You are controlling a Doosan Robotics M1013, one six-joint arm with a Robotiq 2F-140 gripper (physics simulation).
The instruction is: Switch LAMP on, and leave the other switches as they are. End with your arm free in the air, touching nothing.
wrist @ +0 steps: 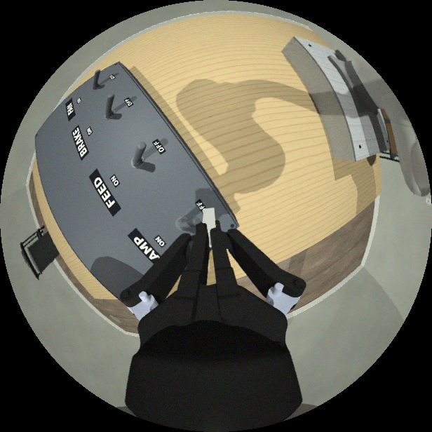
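The dark grey switch panel lies at the left in the wrist view. The LAMP switch is at the panel's near right end, between its OFF label and ON label; its lever is partly hidden by the fingertips, so its tilt is hard to tell. The FEED lever, BRAKE lever and FAN lever stand farther along, leaning to the OFF side. My gripper is shut and empty, its pale tips beside the LAMP switch, on the OFF side. Whether they touch it cannot be told.
The panel rests on a wooden table. A grey metal plate or beam and the pale robot base are at the right. A dark framed object is beyond the table's left edge. The arm's shadow falls across the table.
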